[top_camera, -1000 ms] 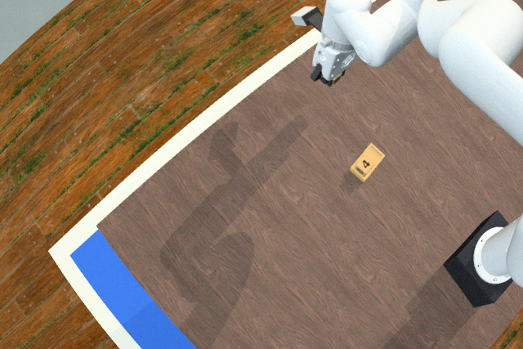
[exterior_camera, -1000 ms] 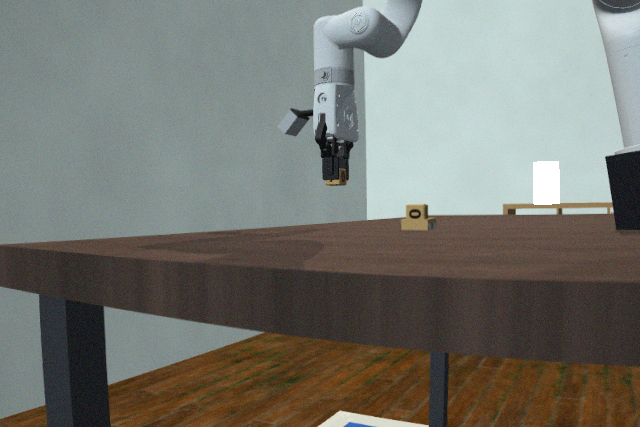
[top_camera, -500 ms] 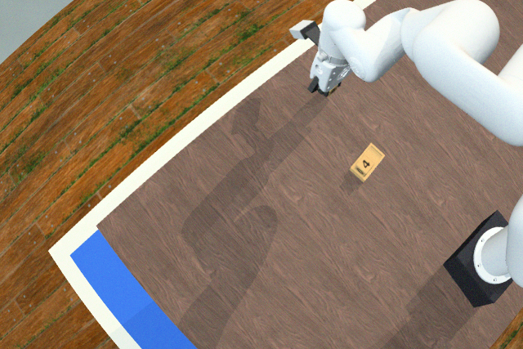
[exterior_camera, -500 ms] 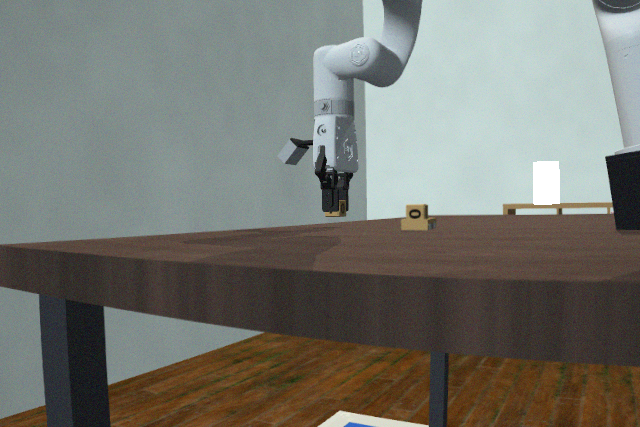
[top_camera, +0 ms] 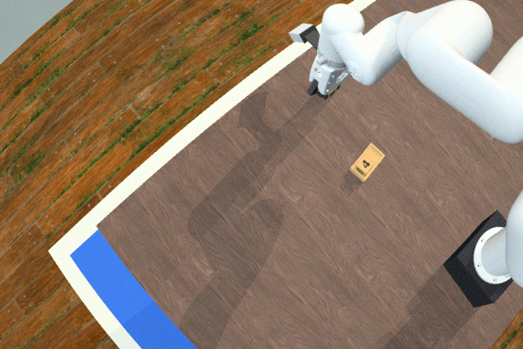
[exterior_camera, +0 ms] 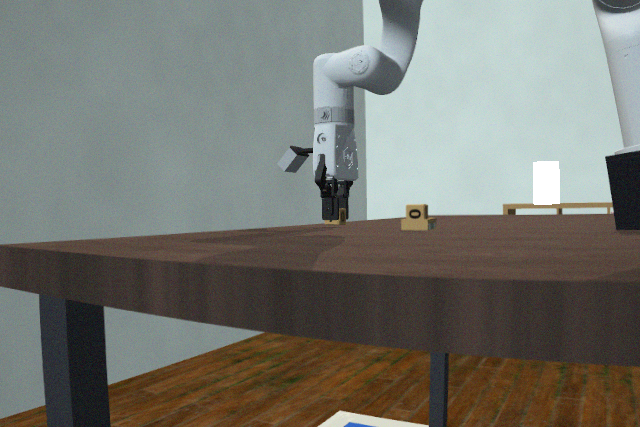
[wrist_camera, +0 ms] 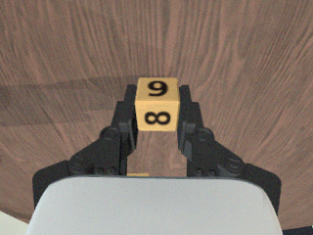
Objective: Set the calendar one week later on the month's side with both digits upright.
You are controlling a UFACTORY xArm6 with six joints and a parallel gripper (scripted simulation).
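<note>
Now: hand 1 cm above the wooden cube. Round my hand: tray (17 cm behind, 7 cm to the left, 2 cm below).
</note>
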